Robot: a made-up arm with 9 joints. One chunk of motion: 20 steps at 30 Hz.
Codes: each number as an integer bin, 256 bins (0 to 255) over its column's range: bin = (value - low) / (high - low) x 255, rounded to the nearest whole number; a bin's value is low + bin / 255 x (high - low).
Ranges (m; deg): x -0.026..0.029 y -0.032..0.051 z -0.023..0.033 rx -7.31..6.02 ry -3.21..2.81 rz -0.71..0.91
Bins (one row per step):
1: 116 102 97 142 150 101
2: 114 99 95 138 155 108
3: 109 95 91 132 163 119
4: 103 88 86 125 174 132
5: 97 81 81 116 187 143
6: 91 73 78 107 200 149
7: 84 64 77 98 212 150
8: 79 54 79 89 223 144
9: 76 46 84 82 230 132
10: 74 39 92 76 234 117
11: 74 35 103 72 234 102
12: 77 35 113 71 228 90
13: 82 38 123 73 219 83
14: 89 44 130 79 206 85
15: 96 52 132 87 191 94
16: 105 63 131 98 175 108
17: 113 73 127 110 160 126
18: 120 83 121 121 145 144
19: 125 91 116 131 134 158
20: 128 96 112 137 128 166
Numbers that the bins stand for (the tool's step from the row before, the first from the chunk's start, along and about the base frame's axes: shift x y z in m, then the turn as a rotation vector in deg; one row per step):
1: -0.00098 0.00120 -0.00170 0.113 0.331 -0.068
2: -0.00141 0.00022 -0.00214 -0.096 0.449 -0.024
3: -0.00249 -0.00108 -0.00302 -0.410 0.638 0.046
4: -0.00378 -0.00336 -0.00411 -0.776 0.898 0.129
5: -0.00508 -0.00564 -0.00521 -1.246 1.205 0.198
6: -0.00637 -0.00824 -0.00587 -1.717 1.512 0.237
7: -0.00788 -0.01117 -0.00609 -2.187 1.795 0.243
8: -0.00896 -0.01442 -0.00565 -2.658 2.055 0.205
9: -0.00961 -0.01703 -0.00455 -3.023 2.220 0.129
10: -0.01004 -0.01931 -0.00280 -3.337 2.314 0.033
11: -0.01004 -0.02061 -0.00038 -3.546 2.314 -0.062
12: -0.00939 -0.02061 0.00182 -3.599 2.173 -0.138
13: -0.00831 -0.01963 0.00401 -3.494 1.960 -0.183
14: -0.00680 -0.01768 0.00555 -3.180 1.653 -0.170
15: -0.00529 -0.01507 0.00599 -2.762 1.299 -0.113
16: -0.00335 -0.01149 0.00577 -2.187 0.921 -0.024
17: -0.00163 -0.00824 0.00489 -1.560 0.567 0.090
18: -0.00012 -0.00498 0.00357 -0.985 0.213 0.205
19: 0.00096 -0.00238 0.00247 -0.462 -0.047 0.294
20: 0.00161 -0.00075 0.00160 -0.148 -0.188 0.345

